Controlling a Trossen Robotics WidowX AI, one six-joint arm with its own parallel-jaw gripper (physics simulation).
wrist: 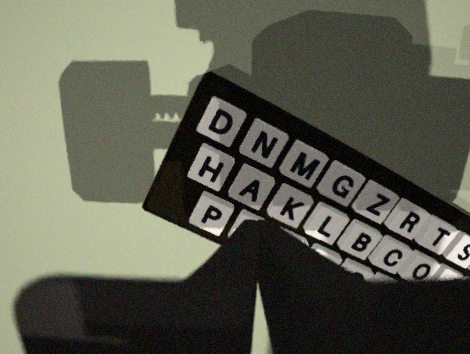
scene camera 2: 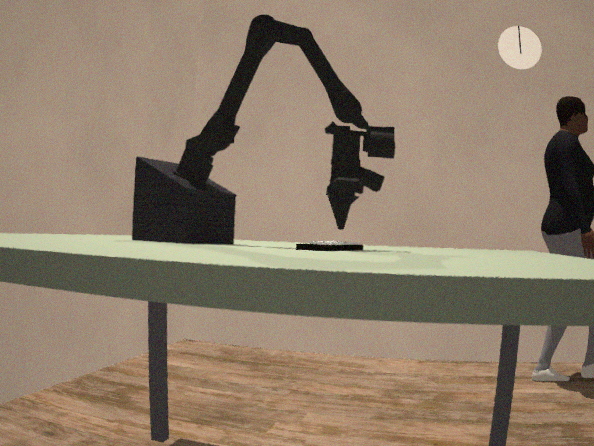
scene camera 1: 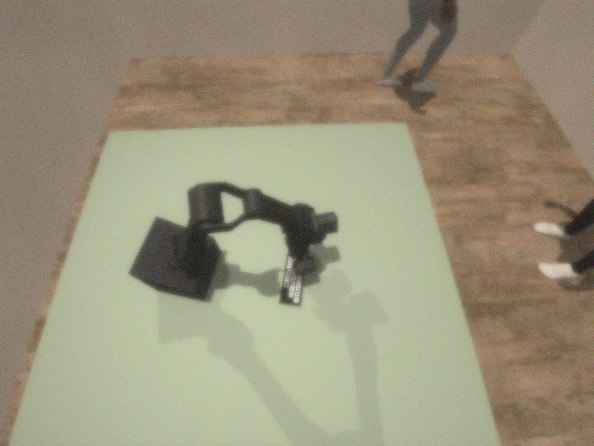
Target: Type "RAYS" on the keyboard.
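Seen in the pictures: gripper, fingertip midpoint: [wrist: 255, 232] [scene camera 2: 340, 229] [scene camera 1: 295, 253]; arm's base at its link origin: [scene camera 2: 189, 177] [scene camera 1: 178, 258].
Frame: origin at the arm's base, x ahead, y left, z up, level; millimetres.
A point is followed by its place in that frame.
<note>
A small black keyboard [scene camera 1: 283, 300] {x 263, y -157, z -131 mm} [scene camera 2: 330, 247] {x 313, y -178, z -135 mm} [wrist: 175, 195] {x 332, y 6, z -131 mm} with light grey letter keys lies flat on the table. My gripper [scene camera 2: 341, 228] {x 334, y -26, z -101 mm} [wrist: 255, 232] {x 334, y -26, z -101 mm} is shut and empty, pointing down. In scene camera 2 its tip is above the keyboard, with a gap between them. In the wrist view the tip covers part of the bottom row, right of the P key [wrist: 212, 215] {x 326, y -10, z -126 mm} and below the A key [wrist: 252, 188] {x 340, y -26, z -126 mm}. The R key [wrist: 410, 221] {x 330, y -97, z -126 mm} and the S key [wrist: 464, 251] {x 317, y -130, z -126 mm} show at the right. The Y key cannot be made out. In scene camera 1 the arm hides the keyboard's far end.
The arm's dark base block [scene camera 1: 150, 260] {x -67, y -2, z 28 mm} [scene camera 2: 182, 210] {x 13, y -96, z -75 mm} stands on the pale green table [scene camera 1: 100, 390] {x -289, y -281, z -142 mm} [scene camera 2: 75, 242] {x -101, y -366, z -142 mm}. Shadows of the arm fall across the table and the keyboard. People stand on the wooden floor beyond the table [scene camera 2: 565, 190].
</note>
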